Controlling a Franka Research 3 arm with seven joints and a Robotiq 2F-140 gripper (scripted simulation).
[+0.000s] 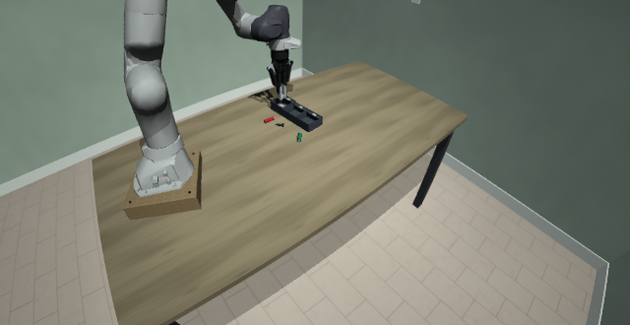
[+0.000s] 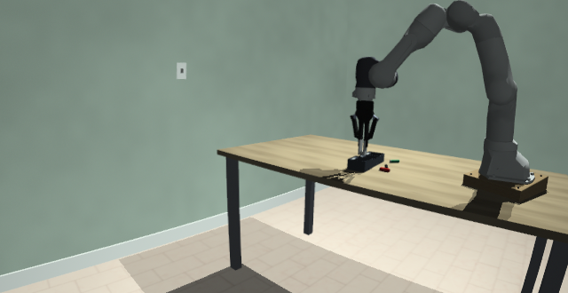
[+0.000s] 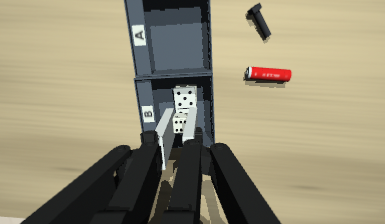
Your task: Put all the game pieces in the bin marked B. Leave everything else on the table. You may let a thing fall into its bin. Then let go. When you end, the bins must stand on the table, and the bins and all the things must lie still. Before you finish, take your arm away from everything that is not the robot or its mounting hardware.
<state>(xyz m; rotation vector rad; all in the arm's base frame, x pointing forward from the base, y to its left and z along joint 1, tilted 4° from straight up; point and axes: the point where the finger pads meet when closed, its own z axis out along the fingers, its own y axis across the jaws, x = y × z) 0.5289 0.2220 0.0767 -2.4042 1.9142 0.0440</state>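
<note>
My gripper is now 8 cm above the white domino. Also, from my hand: red cylinder 9 cm behind, 5 cm to the right, 9 cm below; then dark bin 3 cm ahead, 8 cm to the right, 8 cm below; then white die 3 cm below.
</note>
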